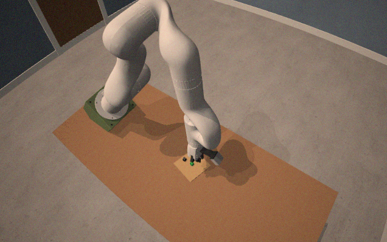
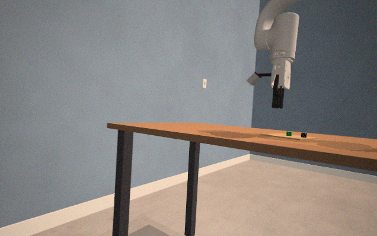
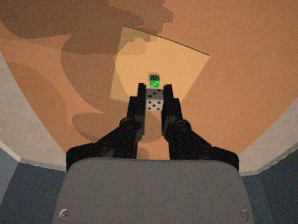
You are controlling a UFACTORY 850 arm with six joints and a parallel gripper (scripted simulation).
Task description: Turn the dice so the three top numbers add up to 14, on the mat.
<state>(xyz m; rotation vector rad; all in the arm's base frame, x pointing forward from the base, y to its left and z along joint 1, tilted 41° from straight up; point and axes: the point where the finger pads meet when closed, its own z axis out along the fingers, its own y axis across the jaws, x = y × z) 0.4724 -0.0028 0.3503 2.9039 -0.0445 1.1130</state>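
Now: hand 10 mm above the white die. The rest, counted from my hand: black die: 110 mm below, 90 mm behind; green die: 110 mm below, 50 mm behind; mat: 120 mm below, 50 mm behind.
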